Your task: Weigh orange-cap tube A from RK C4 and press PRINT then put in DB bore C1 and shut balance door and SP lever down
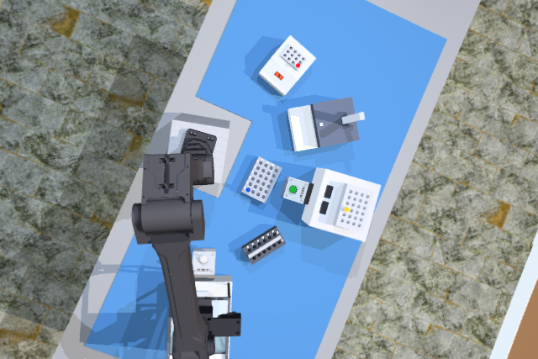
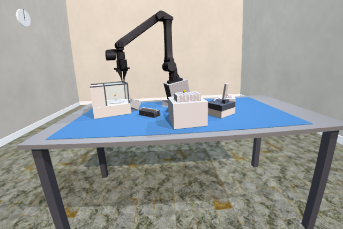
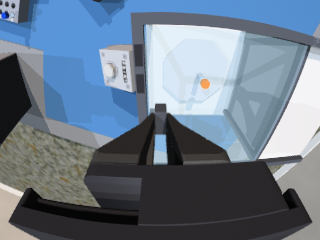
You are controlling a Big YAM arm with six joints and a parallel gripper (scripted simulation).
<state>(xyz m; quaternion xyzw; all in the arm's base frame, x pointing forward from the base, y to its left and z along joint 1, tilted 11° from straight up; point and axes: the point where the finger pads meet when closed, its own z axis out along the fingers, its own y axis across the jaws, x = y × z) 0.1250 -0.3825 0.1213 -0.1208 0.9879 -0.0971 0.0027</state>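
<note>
Right now the balance door is 1 cm ahead of my hand, 3 cm to the right of it and 1 cm below it. From my hand the other things lie so: tube rack RK: 9 cm ahead, 37 cm to the left, 21 cm below; white key: 2 cm behind, 9 cm to the left, 15 cm below; black magnet block: 15 cm ahead, 17 cm to the left, 20 cm below.
</note>
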